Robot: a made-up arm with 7 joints. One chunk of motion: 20 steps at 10 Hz.
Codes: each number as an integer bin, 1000 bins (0 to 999) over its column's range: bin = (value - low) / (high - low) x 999, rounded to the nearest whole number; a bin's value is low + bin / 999 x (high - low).
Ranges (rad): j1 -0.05..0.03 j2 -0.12..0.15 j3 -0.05..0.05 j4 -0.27..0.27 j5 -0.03..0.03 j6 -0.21..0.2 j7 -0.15..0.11
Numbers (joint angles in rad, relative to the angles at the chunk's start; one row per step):
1: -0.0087 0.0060 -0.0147 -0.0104 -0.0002 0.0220 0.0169
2: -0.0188 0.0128 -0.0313 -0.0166 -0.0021 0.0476 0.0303
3: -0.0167 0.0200 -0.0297 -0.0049 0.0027 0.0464 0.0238
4: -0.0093 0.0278 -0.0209 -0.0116 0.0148 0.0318 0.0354
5: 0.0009 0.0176 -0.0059 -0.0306 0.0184 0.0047 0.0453
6: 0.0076 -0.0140 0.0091 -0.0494 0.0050 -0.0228 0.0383
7: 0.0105 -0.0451 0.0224 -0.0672 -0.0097 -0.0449 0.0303
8: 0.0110 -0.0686 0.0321 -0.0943 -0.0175 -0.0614 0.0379
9: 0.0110 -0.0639 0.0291 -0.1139 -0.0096 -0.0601 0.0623
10: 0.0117 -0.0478 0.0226 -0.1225 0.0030 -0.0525 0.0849
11: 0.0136 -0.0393 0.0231 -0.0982 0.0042 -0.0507 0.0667
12: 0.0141 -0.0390 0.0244 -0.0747 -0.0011 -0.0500 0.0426
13: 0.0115 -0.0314 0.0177 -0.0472 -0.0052 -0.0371 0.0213
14: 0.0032 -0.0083 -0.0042 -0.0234 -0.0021 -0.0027 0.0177
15: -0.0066 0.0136 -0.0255 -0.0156 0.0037 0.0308 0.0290
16: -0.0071 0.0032 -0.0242 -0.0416 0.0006 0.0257 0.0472
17: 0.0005 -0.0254 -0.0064 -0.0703 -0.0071 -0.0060 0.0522
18: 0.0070 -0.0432 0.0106 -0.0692 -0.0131 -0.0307 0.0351
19: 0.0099 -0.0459 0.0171 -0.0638 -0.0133 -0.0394 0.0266
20: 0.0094 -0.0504 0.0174 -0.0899 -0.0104 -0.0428 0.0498
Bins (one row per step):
1: 516 466 353 480 496 565 641
2: 390 491 187 469 465 628 693
3: 416 518 203 490 544 625 668
4: 508 547 291 478 746 589 712
5: 636 509 441 443 806 523 750
6: 719 392 590 408 583 456 724
7: 755 277 723 375 338 402 693
8: 762 190 820 325 208 362 722
9: 762 208 790 289 340 365 816
10: 770 267 725 273 549 384 903
11: 794 299 730 318 569 388 833
12: 800 300 743 361 481 390 740
13: 768 328 676 412 413 421 658
14: 664 413 458 456 465 505 644
15: 542 494 245 471 561 587 688
16: 536 456 258 423 509 574 758
17: 631 350 436 369 381 497 777
18: 712 284 605 371 281 437 711
19: 748 274 670 381 278 416 679
20: 742 258 673 333 326 407 768

